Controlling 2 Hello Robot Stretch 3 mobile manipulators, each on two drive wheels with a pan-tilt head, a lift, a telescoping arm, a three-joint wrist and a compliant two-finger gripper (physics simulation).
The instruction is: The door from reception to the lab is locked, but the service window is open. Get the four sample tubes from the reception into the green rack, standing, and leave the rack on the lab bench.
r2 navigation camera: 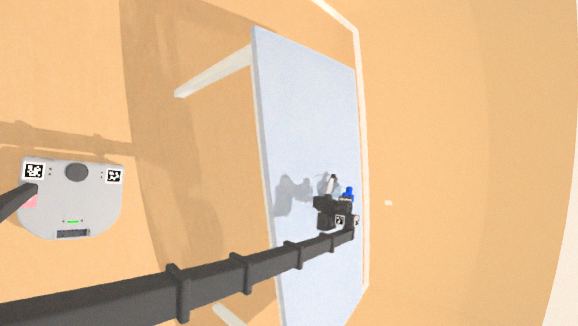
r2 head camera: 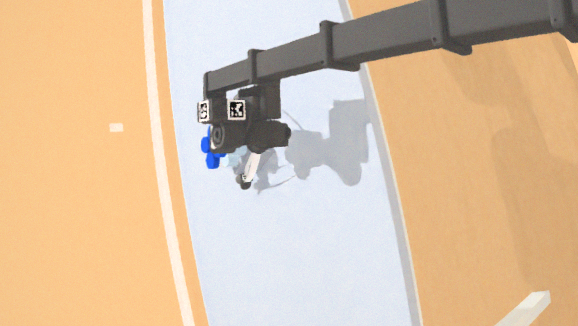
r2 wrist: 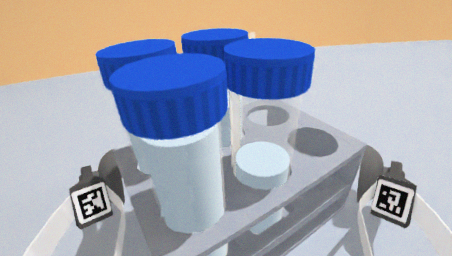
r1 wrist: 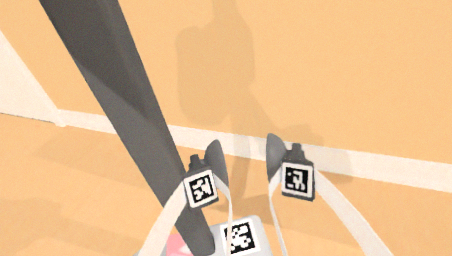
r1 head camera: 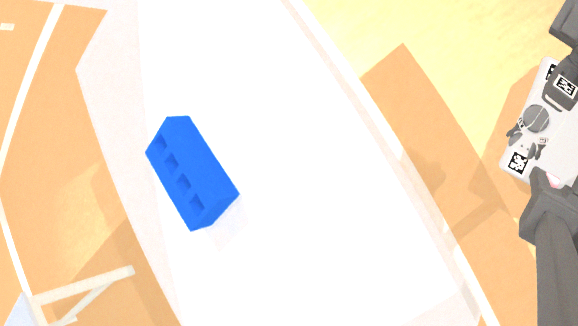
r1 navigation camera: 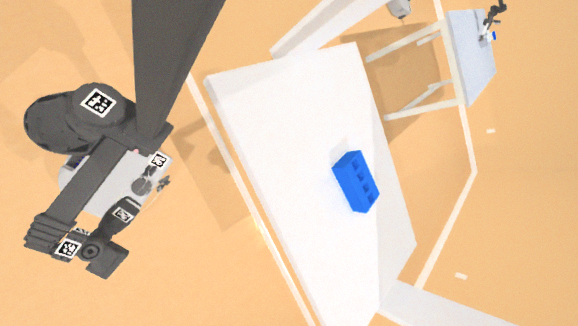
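My r1 gripper point(r1 head camera: 524, 142) point(r1 navigation camera: 156, 178) point(r1 wrist: 245, 156) is open and empty, over its own base beside the white table. My r2 gripper point(r2 wrist: 242, 170) is open, with one finger at each side of a grey rack point(r2 wrist: 310, 167) on the pale blue table point(r2 head camera: 300, 250) point(r2 navigation camera: 305, 110). Four blue-capped tubes stand in the grey rack: front left tube point(r2 wrist: 187, 175), front right tube point(r2 wrist: 270, 70), back left tube point(r2 wrist: 137, 50), back right tube point(r2 wrist: 215, 40). The wrist partly hides them in the r2 head view. The green rack does not show.
A blue block point(r1 head camera: 200, 170) point(r1 navigation camera: 350, 182) with square holes stands on the white table point(r1 head camera: 300, 150) point(r1 navigation camera: 280, 125). White wall pieces point(r1 navigation camera: 325, 25) point(r1 navigation camera: 440, 305) adjoin this table. The r2 arm point(r2 head camera: 300, 55) point(r2 navigation camera: 210, 285) reaches over the pale blue table, beyond the white one.
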